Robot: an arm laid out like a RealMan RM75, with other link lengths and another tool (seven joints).
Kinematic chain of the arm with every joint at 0, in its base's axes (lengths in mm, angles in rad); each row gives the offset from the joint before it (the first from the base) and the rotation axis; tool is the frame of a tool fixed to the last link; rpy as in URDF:
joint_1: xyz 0 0 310.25 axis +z
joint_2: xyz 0 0 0 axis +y
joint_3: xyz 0 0 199.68 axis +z
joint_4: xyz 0 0 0 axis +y
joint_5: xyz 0 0 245.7 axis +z
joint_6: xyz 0 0 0 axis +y
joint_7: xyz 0 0 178.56 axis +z
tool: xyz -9 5 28 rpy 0 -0.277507 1.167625
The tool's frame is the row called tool.
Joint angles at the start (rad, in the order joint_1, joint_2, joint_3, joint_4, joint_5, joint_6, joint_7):
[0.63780 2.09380 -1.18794 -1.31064 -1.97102 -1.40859 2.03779]
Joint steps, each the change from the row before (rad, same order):
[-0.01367 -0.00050 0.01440 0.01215 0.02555 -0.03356 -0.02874]
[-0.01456 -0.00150 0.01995 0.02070 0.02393 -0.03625 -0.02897]
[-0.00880 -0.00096 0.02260 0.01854 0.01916 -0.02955 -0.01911]
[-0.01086 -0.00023 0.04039 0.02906 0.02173 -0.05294 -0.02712]
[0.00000 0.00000 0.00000 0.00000 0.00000 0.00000 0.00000]
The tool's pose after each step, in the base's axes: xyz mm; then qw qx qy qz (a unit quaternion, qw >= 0). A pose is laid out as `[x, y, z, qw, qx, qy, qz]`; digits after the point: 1 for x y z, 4 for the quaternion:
[26.3, 388.8, 69.1, 0.0910, -0.7100, 0.6303, 0.3005]
[34.6, 383.3, 70.4, 0.0757, -0.7082, 0.6353, 0.2986]
[40.7, 379.7, 72.9, 0.0631, -0.7041, 0.6406, 0.2999]
[50.2, 373.4, 77.4, 0.0434, -0.6979, 0.6486, 0.3008]
[50.2, 373.4, 77.4, 0.0434, -0.6979, 0.6486, 0.3008]

